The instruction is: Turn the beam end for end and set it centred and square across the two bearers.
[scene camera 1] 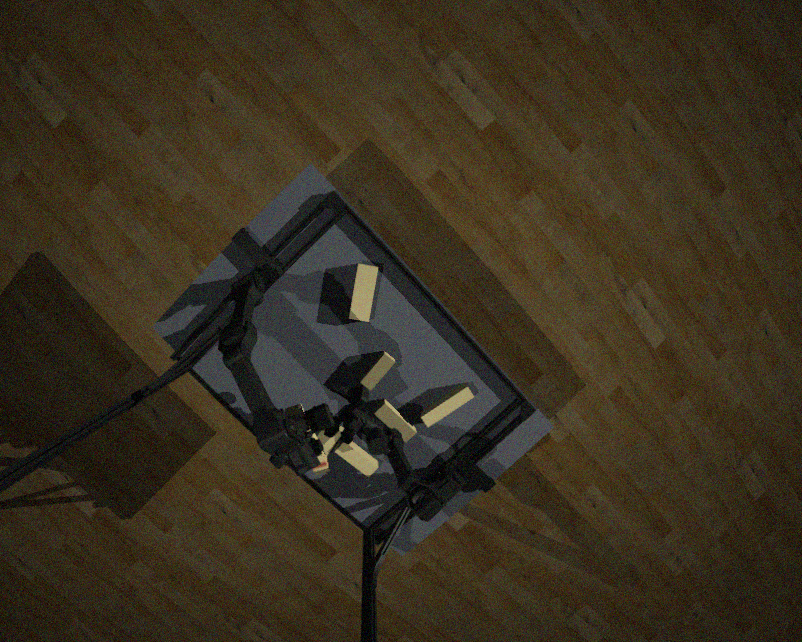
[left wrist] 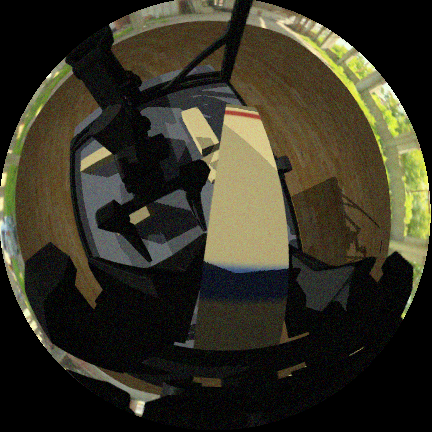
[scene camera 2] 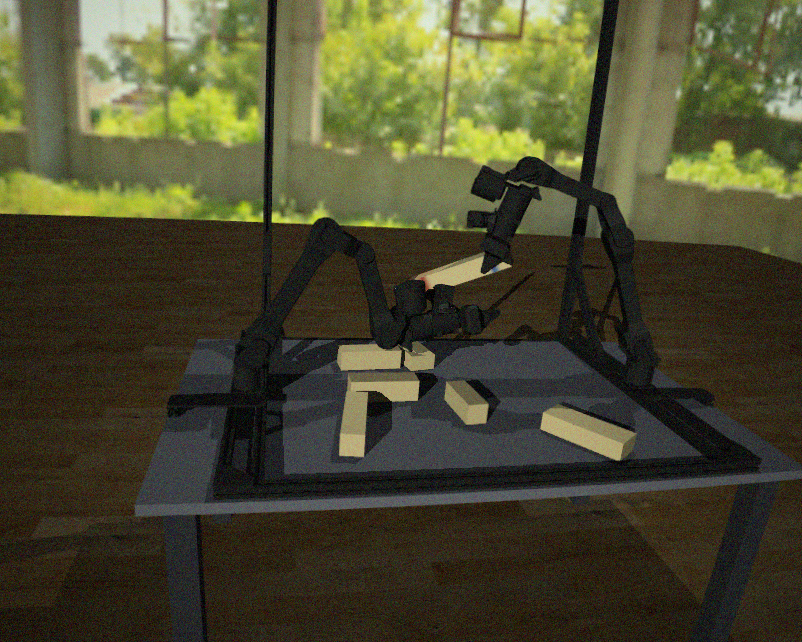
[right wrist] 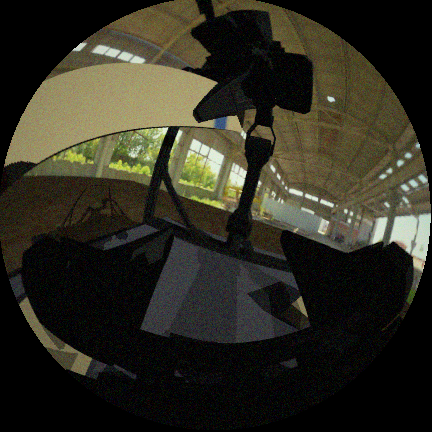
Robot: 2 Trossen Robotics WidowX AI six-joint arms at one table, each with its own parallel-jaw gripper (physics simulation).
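Note:
The beam (scene camera 1: 321,465) (scene camera 2: 454,271) (left wrist: 245,200) (right wrist: 125,95) is a long pale bar with a red band near one end and a blue band near the other. My left gripper (scene camera 2: 494,263) (left wrist: 237,239) is shut on it at the blue-banded end and holds it in the air, its red end lower and reaching towards the right arm. My right gripper (scene camera 2: 493,314) (left wrist: 177,246) is open and empty, below and beside the beam. Several pale blocks lie on the table; I cannot tell which two are the bearers.
Pale blocks lie at the table's near side in scene camera 2: one at right (scene camera 1: 364,292) (scene camera 2: 587,431), one mid-table (scene camera 1: 377,371) (scene camera 2: 466,401), and two meeting at a corner (scene camera 1: 448,406) (scene camera 2: 353,428) (scene camera 1: 395,420) (scene camera 2: 384,386). Two more (scene camera 2: 367,358) (scene camera 2: 419,358) lie end to end behind.

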